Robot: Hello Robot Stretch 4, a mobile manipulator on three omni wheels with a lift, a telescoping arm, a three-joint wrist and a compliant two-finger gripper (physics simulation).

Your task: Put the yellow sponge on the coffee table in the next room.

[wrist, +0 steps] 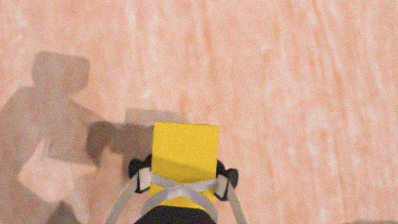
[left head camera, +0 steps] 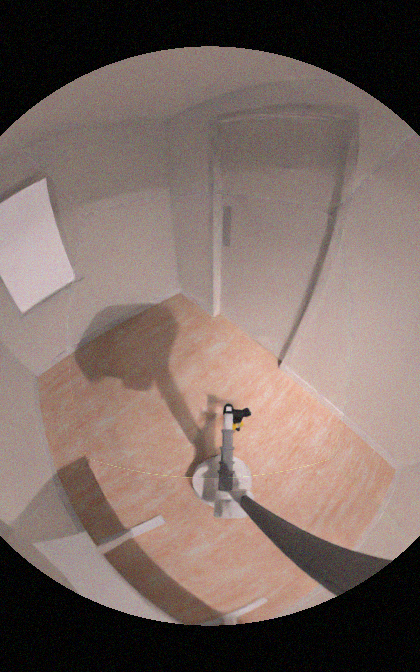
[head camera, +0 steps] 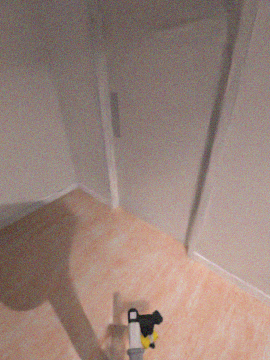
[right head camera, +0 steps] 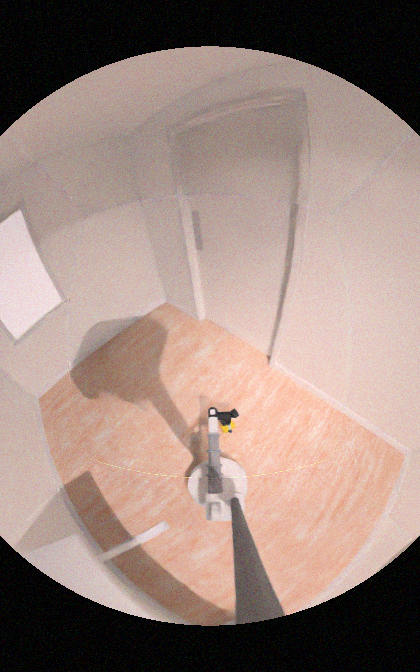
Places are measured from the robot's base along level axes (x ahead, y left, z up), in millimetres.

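Pixels of known places: gripper, fingertip midpoint: (wrist: 184,169) (head camera: 148,339).
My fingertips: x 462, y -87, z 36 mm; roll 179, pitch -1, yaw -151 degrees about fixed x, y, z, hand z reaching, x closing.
Ahead of a thing's pixels: the offset from my fingertips to its top centre. "spot": to the spot under its first point.
A yellow sponge @(3 mm right, 2 mm ahead, 47 mm up) (wrist: 185,142) stands out between the two fingers of my gripper (wrist: 184,169), which is shut on it. Black finger pads press its left and right sides in the wrist view, above the floor. The sponge is small and partly hidden by the wrist in the head view (head camera: 146,343), the left head view (left head camera: 240,426) and the right head view (right head camera: 226,428). The coffee table that the task names cannot be made out in these views.
A pale door (head camera: 165,145) (left head camera: 280,240) (right head camera: 240,260) with a grey handle @(spot: 128 mm left, 1352 mm ahead, 1085 mm up) (head camera: 115,115) (left head camera: 227,225) (right head camera: 198,230) stands ahead and looks shut. Walls meet in a corner left of it. A bright panel (left head camera: 37,245) (right head camera: 27,280) hangs on the left wall. Pale furniture (left head camera: 80,565) stands at the lower left.
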